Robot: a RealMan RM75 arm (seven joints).
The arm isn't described. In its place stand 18 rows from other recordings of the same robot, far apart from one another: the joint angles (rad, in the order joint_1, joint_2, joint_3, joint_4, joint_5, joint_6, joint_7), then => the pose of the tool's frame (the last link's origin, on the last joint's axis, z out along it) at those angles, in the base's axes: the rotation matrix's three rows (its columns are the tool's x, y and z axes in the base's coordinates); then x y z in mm.
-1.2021 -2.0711 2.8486 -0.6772 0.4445 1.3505 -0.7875 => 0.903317 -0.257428 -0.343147; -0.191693 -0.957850 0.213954; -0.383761 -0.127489 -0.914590; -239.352 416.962 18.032
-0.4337 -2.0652 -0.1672 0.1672 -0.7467 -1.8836 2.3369 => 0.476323 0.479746 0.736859; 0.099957 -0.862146 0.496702; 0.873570 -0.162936 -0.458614; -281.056 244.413 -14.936
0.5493 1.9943 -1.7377 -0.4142 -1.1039 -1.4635 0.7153 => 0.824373 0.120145 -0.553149; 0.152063 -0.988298 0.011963; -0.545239 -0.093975 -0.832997; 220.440 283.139 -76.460
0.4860 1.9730 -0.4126 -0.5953 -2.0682 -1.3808 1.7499 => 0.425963 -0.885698 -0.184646; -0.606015 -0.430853 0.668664; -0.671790 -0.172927 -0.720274; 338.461 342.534 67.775
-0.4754 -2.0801 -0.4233 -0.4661 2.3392 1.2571 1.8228 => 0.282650 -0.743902 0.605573; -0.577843 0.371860 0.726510; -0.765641 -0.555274 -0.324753; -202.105 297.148 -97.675
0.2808 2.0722 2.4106 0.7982 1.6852 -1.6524 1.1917 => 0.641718 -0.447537 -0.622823; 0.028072 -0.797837 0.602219; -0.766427 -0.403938 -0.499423; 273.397 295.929 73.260
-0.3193 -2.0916 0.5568 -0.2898 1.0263 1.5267 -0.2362 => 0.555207 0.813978 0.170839; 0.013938 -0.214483 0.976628; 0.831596 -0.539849 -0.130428; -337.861 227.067 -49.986
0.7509 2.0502 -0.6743 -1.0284 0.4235 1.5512 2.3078 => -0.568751 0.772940 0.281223; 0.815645 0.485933 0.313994; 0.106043 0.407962 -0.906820; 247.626 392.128 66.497
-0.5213 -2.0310 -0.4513 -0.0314 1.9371 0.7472 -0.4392 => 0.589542 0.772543 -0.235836; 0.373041 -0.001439 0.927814; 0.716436 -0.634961 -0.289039; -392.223 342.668 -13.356
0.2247 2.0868 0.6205 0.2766 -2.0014 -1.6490 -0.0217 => 0.669671 -0.692476 -0.268359; 0.389588 0.019925 0.920774; -0.632267 -0.721165 0.283124; 319.852 248.734 14.697
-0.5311 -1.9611 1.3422 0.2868 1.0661 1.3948 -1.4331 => 0.439757 0.702296 0.559816; 0.530134 -0.706128 0.469406; 0.724963 0.090353 -0.682835; -259.248 334.331 -19.414
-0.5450 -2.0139 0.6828 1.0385 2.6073 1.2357 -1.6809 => 0.862659 0.343988 -0.370799; 0.503555 -0.652902 0.565820; -0.047461 -0.674827 -0.736448; -325.782 380.124 105.820
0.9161 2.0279 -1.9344 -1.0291 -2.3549 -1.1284 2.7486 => 0.859002 -0.309824 0.407585; -0.420086 -0.881597 0.215206; 0.292650 -0.356083 -0.887446; 107.136 370.277 -105.488
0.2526 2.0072 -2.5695 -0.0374 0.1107 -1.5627 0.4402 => 0.751835 -0.429219 -0.500515; -0.133242 -0.842343 0.522211; -0.645748 -0.325927 -0.690493; 332.956 184.132 -61.822
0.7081 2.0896 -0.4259 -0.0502 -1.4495 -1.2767 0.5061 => 0.677926 -0.525848 -0.513712; 0.093842 -0.631184 0.769935; -0.729115 -0.570167 -0.378550; 234.029 380.324 -36.609
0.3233 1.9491 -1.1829 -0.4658 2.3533 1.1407 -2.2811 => 0.665687 -0.667016 -0.334590; -0.016942 -0.461767 0.886840; -0.746039 -0.584689 -0.318693; 327.475 345.653 63.910
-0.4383 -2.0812 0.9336 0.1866 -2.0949 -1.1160 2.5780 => 0.756207 0.609295 0.238559; 0.121615 -0.489107 0.863704; 0.642931 -0.624126 -0.443966; -327.903 328.747 -29.081
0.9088 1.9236 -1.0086 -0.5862 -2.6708 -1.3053 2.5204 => 0.471263 -0.755942 0.454382; -0.879394 -0.442240 0.176323; 0.067656 -0.482675 -0.873182; 249.635 421.662 23.970
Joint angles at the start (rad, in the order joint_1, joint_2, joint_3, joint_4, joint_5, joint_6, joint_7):
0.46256, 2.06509, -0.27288, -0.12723, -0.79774, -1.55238, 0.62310
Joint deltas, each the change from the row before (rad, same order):
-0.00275, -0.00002, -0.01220, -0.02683, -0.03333, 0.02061, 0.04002
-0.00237, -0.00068, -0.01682, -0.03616, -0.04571, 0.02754, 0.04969
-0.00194, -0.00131, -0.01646, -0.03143, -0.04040, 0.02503, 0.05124
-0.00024, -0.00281, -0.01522, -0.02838, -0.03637, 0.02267, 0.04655
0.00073, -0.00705, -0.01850, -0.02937, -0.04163, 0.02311, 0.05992
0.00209, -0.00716, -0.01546, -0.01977, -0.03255, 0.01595, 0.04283
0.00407, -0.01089, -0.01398, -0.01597, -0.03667, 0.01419, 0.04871
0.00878, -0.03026, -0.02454, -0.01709, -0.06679, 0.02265, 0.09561
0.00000, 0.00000, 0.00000, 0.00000, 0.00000, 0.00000, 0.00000
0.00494, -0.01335, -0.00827, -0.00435, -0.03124, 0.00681, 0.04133
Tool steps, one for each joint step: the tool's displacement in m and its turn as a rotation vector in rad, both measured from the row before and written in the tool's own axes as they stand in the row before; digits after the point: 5 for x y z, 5 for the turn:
0.00146, 0.00139, 0.00306, -0.03318, 0.02887, 0.01916
0.00191, 0.00198, 0.00458, -0.04426, 0.04070, 0.01951
0.00175, 0.00151, 0.00405, -0.03717, 0.03927, 0.02249
0.00107, 0.00104, 0.00439, -0.03269, 0.03607, 0.01792
0.00036, 0.00062, 0.00541, -0.03747, 0.04197, 0.02440
0.00018, 0.00065, 0.00453, -0.02962, 0.03388, 0.01511
-0.00026, 0.00028, 0.00500, -0.03086, 0.03665, 0.01905
-0.00216, -0.00204, 0.00842, -0.04901, 0.07111, 0.03874
0.00000, 0.00000, 0.00000, 0.00000, 0.00000, 0.00000
-0.00087, -0.00064, 0.00332, -0.02023, 0.03177, 0.01783

